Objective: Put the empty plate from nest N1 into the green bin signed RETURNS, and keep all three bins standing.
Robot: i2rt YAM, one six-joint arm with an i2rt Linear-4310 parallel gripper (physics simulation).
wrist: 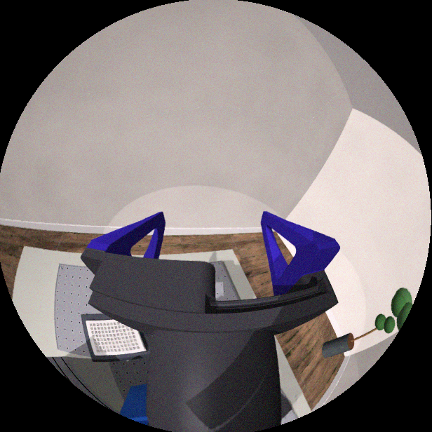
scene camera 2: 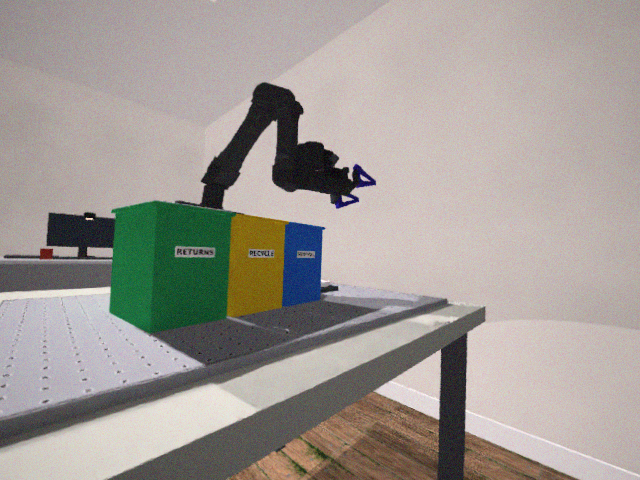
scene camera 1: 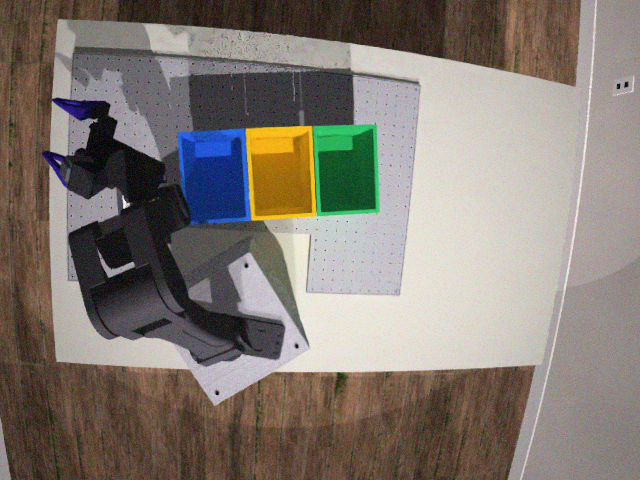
Labels:
The gripper shows in the wrist view (212, 216), in scene camera 2 and in scene camera 1. A yellow bin shows in scene camera 2 (256, 263) and in scene camera 1 (280, 159). The same spot on the gripper: (scene camera 1: 81, 110) is (scene camera 2: 355, 164).

